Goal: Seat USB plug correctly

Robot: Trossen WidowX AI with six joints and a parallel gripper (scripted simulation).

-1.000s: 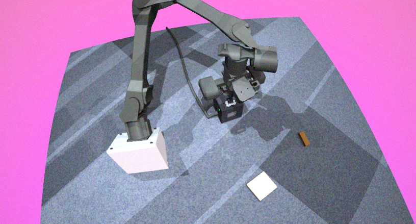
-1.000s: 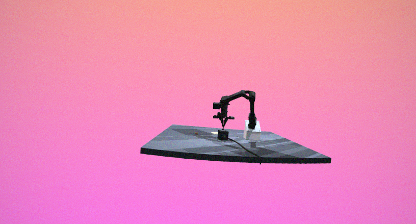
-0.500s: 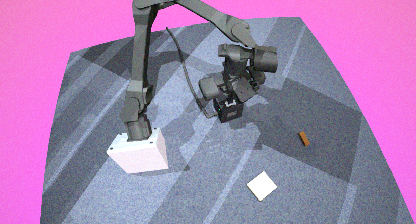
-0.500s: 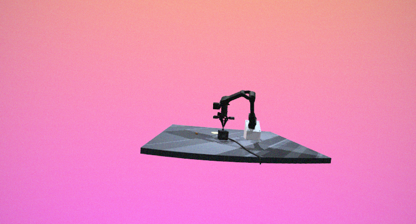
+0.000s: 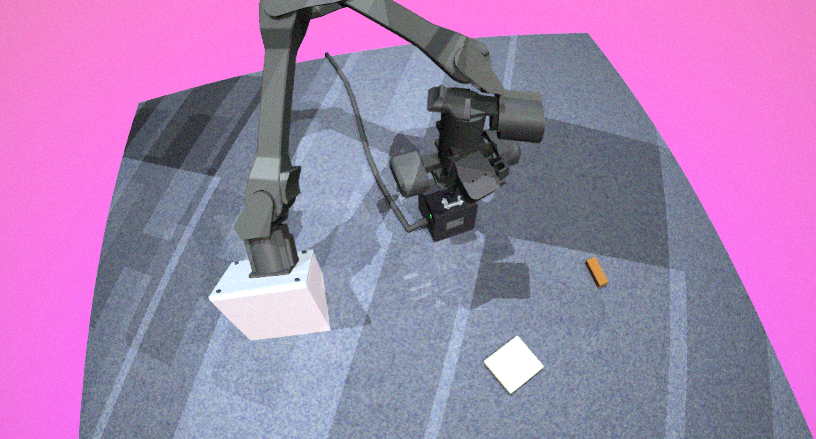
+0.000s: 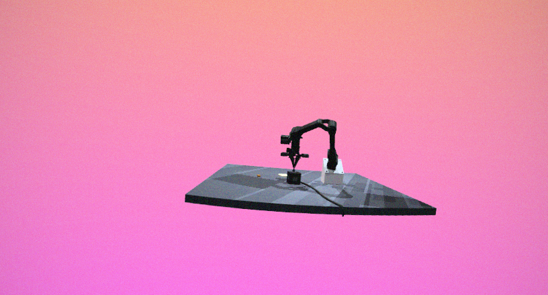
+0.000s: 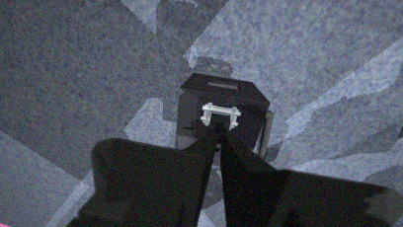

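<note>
Now: the USB plug 20 mm below my gripper tip. Round my gripper tip: cream flat square: 70 mm ahead, 270 mm to the right, 100 mm below.
</note>
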